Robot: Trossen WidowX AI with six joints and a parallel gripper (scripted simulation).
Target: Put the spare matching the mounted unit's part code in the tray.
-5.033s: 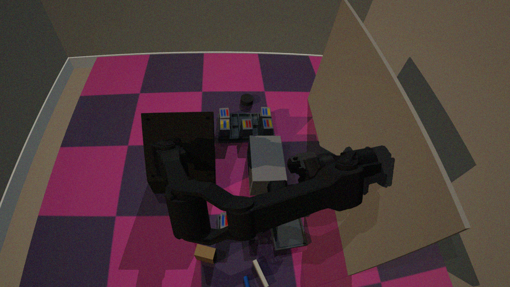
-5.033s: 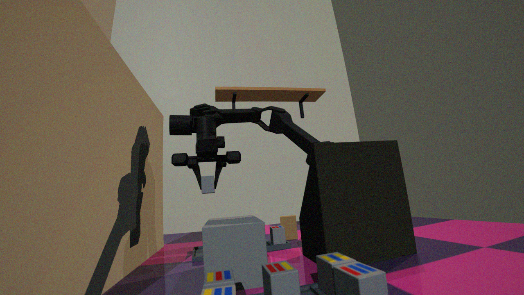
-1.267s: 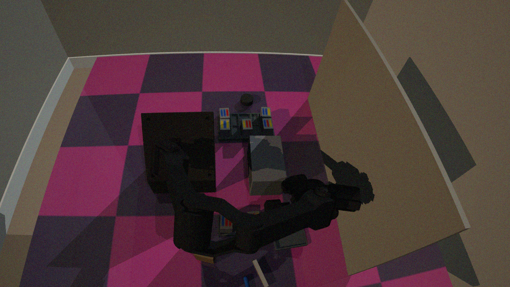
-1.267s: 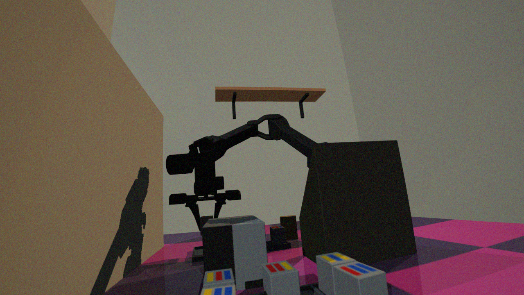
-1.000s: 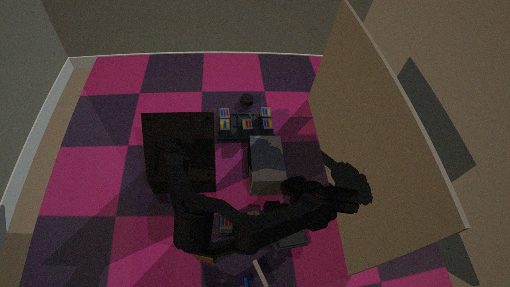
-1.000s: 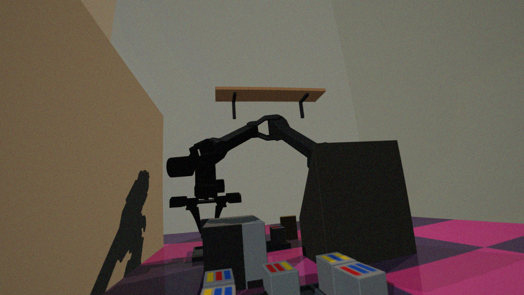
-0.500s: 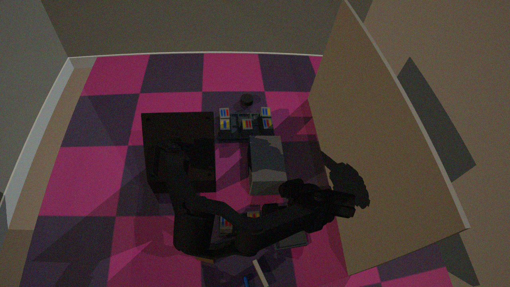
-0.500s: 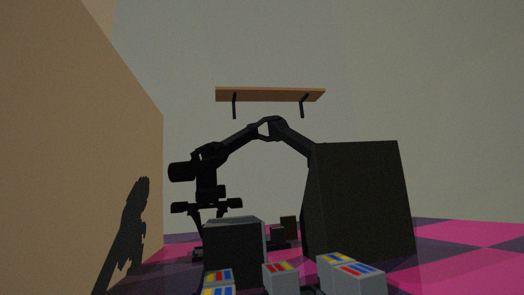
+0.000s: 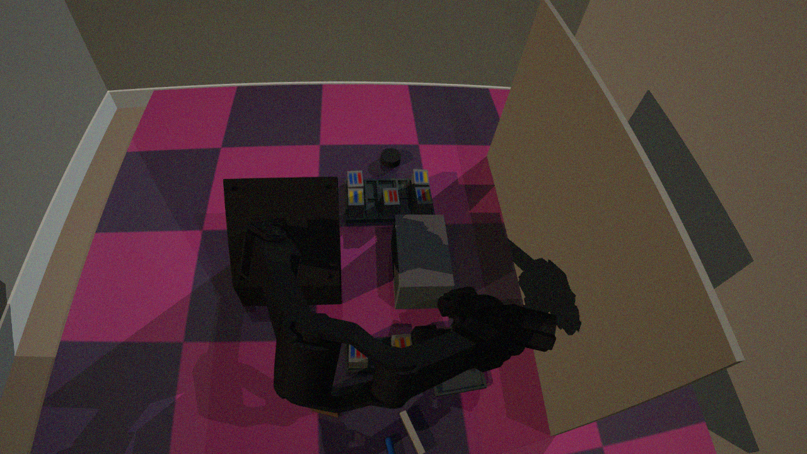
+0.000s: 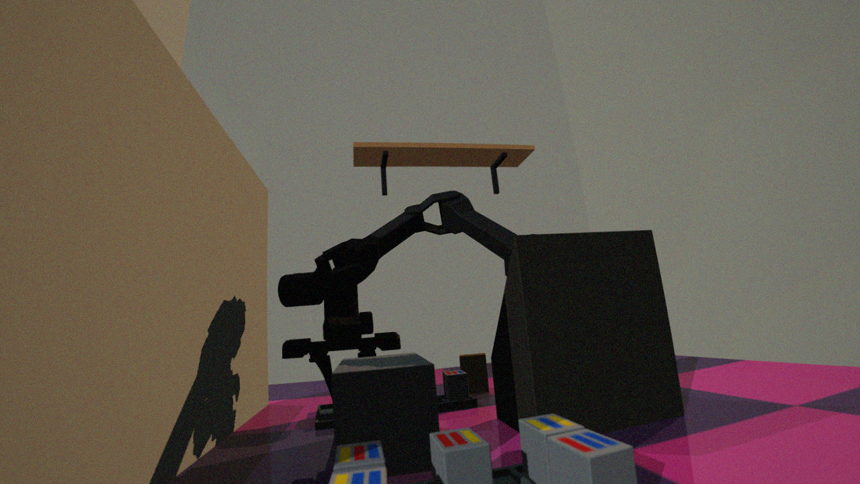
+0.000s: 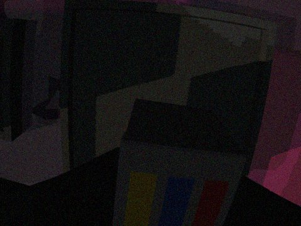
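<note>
The grey tray lies 20 mm below my gripper tip. From my gripper tip the other things lie so: brown box: 250 mm behind, 40 mm to the right, 10 mm above; then mounted unit: 210 mm to the left, 30 mm behind, 20 mm above; then rack: 140 mm behind, 40 mm to the left, 20 mm below.
</note>
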